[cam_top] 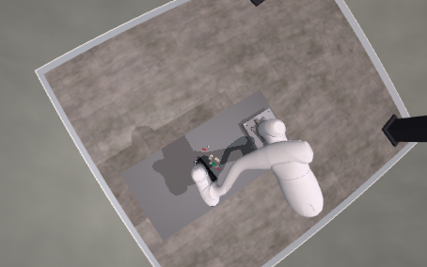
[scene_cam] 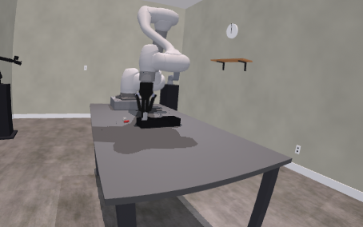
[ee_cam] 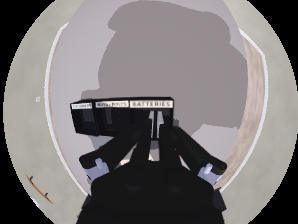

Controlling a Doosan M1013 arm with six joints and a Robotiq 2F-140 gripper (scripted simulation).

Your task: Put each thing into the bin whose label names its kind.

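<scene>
Right now the black bin block is 9 cm to the left of my hand, 3 cm below it and 1 cm ahead of it. The rest, counted from my hand: green piece 9 cm to the left, 8 cm behind, 4 cm below.
</scene>
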